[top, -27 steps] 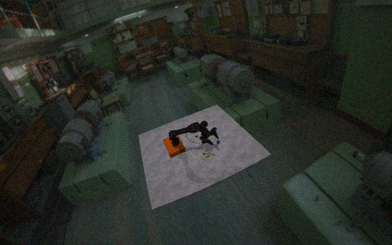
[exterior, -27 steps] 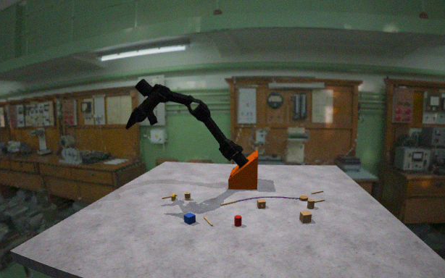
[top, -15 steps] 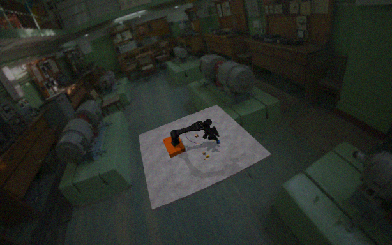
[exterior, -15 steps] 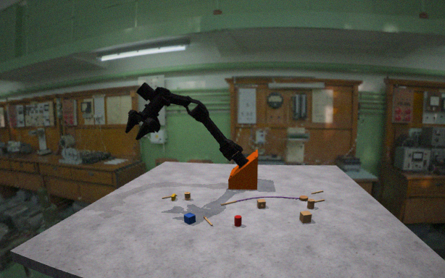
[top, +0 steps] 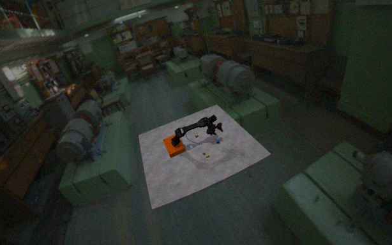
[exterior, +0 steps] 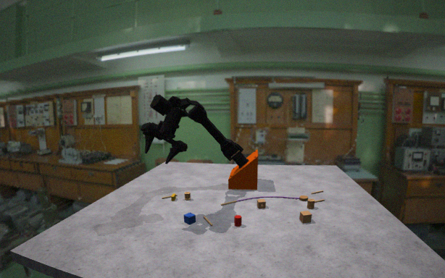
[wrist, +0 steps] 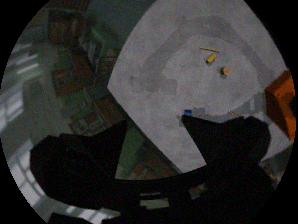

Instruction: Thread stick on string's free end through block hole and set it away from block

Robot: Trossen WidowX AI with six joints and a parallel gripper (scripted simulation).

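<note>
The thin wooden stick lies 28 cm to the left of my gripper tip, 23 cm below it and 15 cm behind it. Round my gripper tip: blue cube: 22 cm below, 12 cm to the left, 3 cm ahead; yellow piece: 22 cm below, 18 cm behind, 1 cm to the left; red cylinder: 30 cm to the left, 22 cm below, 5 cm ahead.
</note>
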